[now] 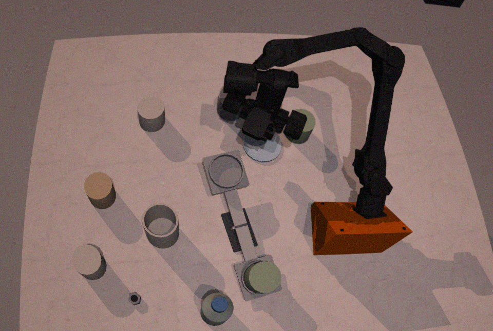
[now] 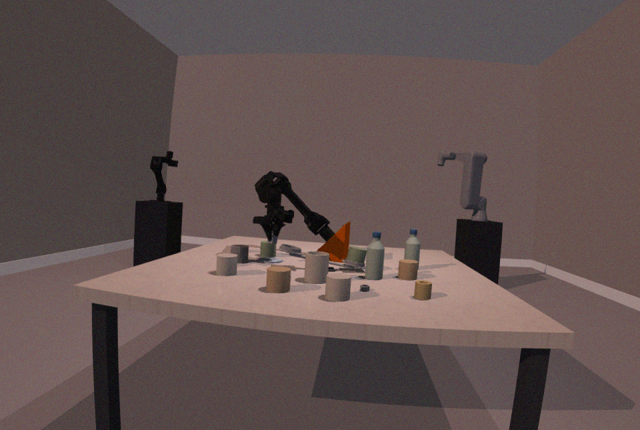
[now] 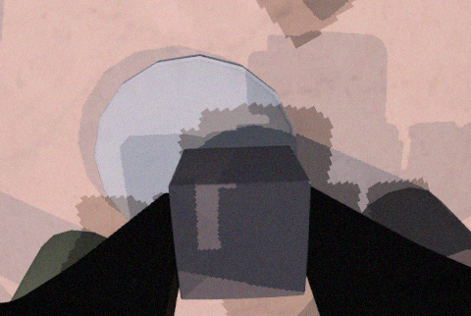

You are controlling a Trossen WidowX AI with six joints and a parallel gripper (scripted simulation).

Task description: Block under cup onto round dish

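The light blue round dish lies 30 mm behind my gripper tip, 10 mm to the right of it and 90 mm below it. Round my gripper tip: small nut: 340 mm ahead, 350 mm to the left, 80 mm below; grey balance: 80 mm ahead, 210 mm to the left, 50 mm below.
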